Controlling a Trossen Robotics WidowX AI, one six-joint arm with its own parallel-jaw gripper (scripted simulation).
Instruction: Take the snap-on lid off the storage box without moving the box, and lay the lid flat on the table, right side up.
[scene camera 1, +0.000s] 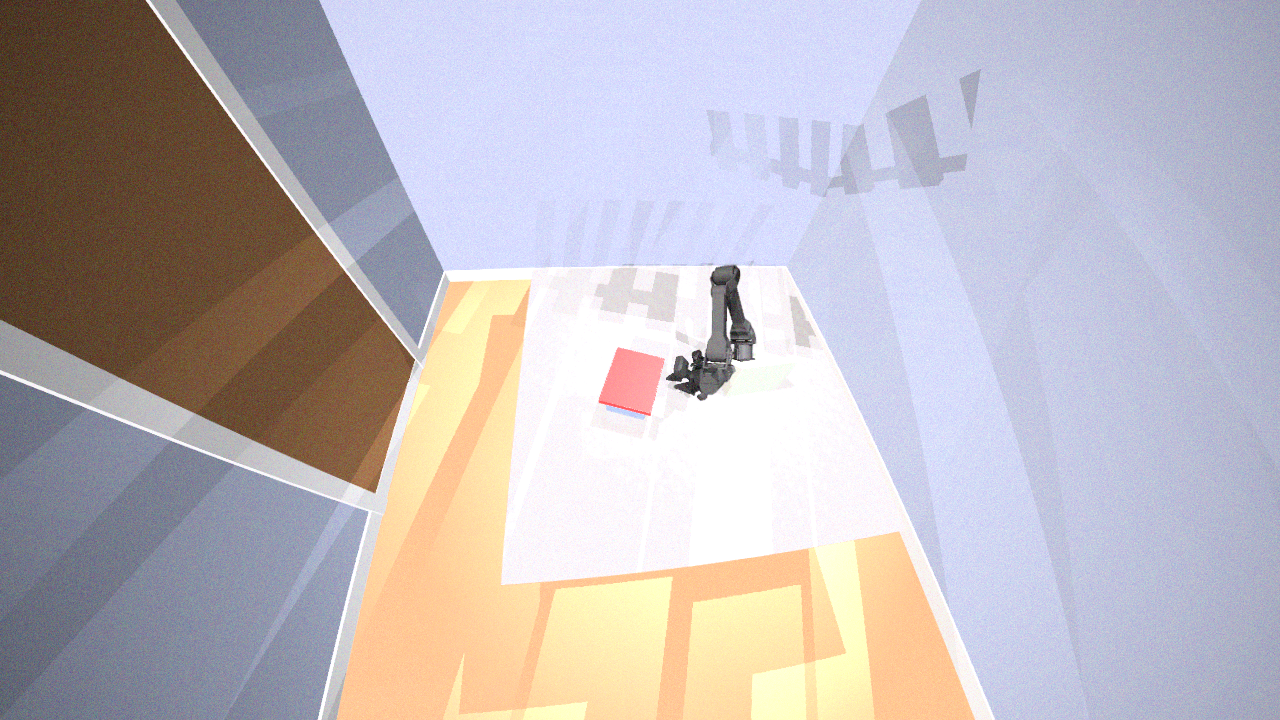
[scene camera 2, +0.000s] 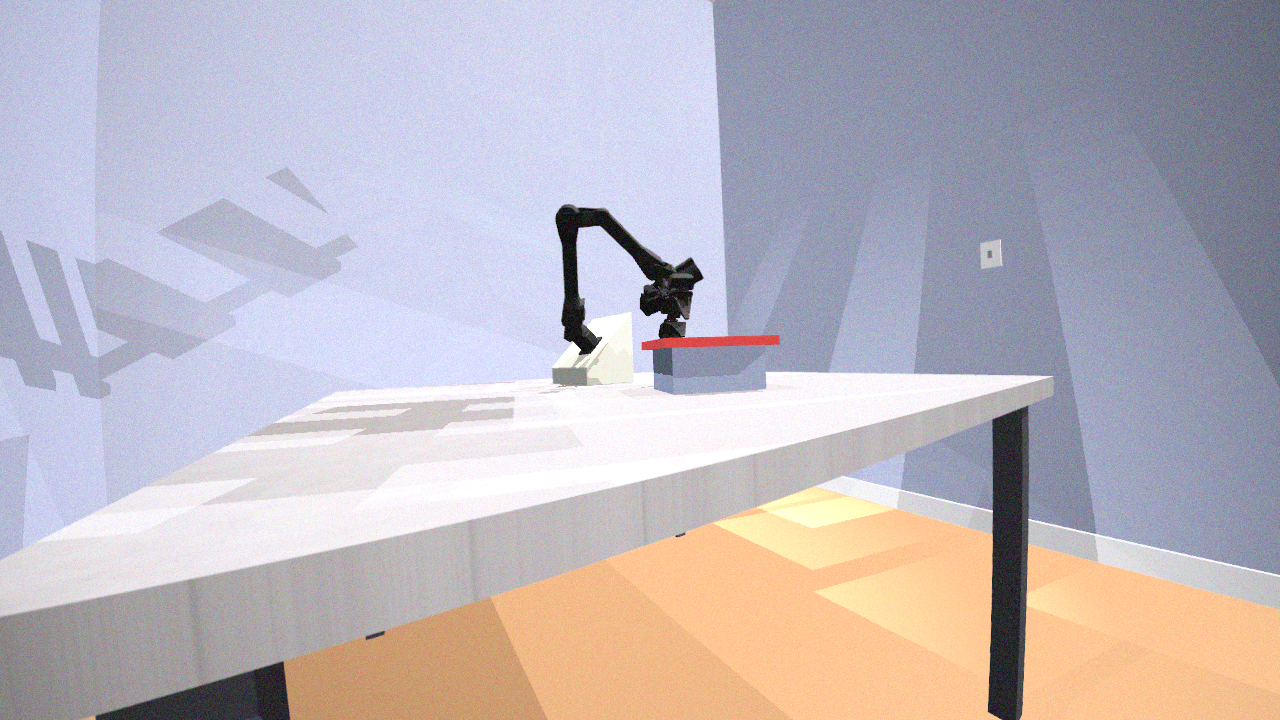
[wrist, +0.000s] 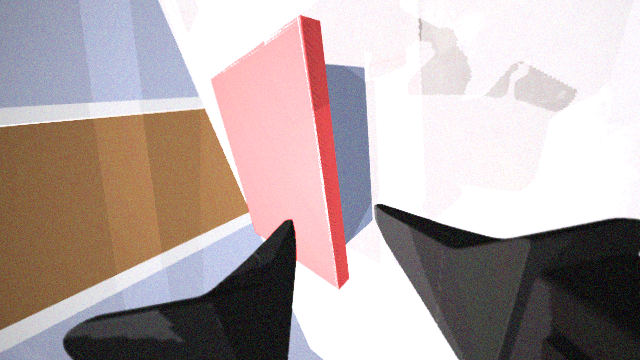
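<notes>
Scene camera 1 gives me a red lid (scene camera 1: 632, 382) and my gripper (scene camera 1: 670, 382). In scene camera 2 I see my gripper (scene camera 2: 685, 327) as well, along with the red lid (scene camera 2: 758, 339) and a blue-grey storage box (scene camera 2: 688, 370). The wrist view shows me my gripper (wrist: 334, 218) and the blue-grey storage box (wrist: 346, 84).
</notes>
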